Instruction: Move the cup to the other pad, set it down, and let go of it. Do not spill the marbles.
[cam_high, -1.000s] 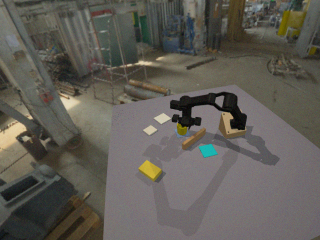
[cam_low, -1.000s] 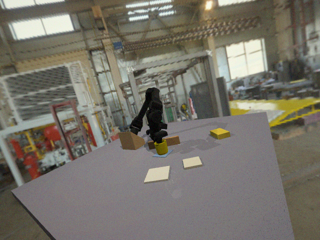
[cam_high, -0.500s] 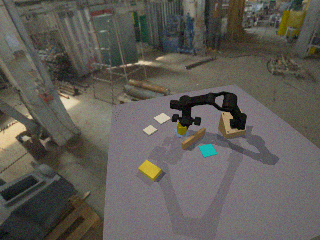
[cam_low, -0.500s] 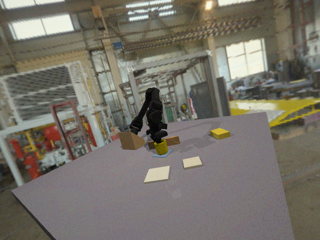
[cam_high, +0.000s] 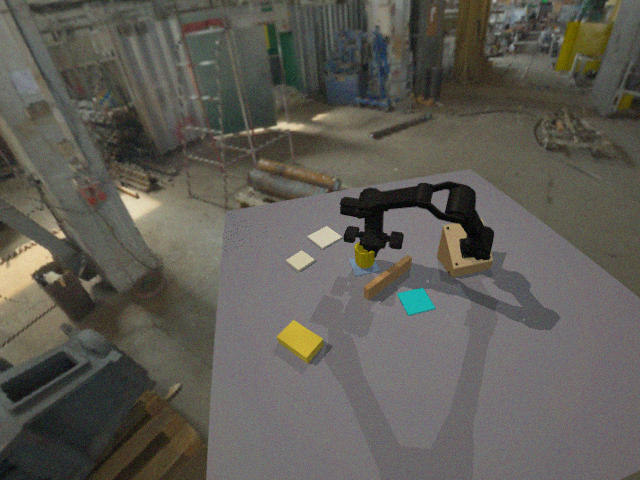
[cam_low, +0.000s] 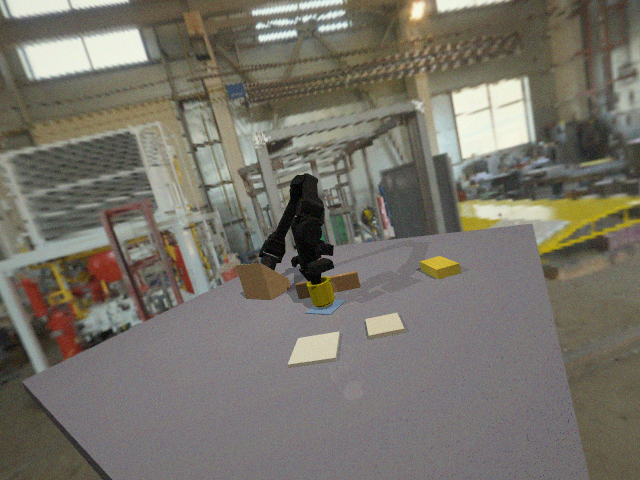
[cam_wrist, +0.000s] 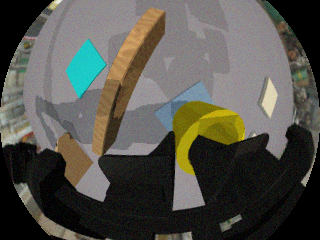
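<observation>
My gripper tip is 18 cm to the right of the cyan pad, 10 cm past it and 6 cm above it. Also, from my gripper tip: yellow cup 2 cm ahead, 1 cm to the right; wooden bar 8 cm to the left, 3 cm below, 3 cm behind.
</observation>
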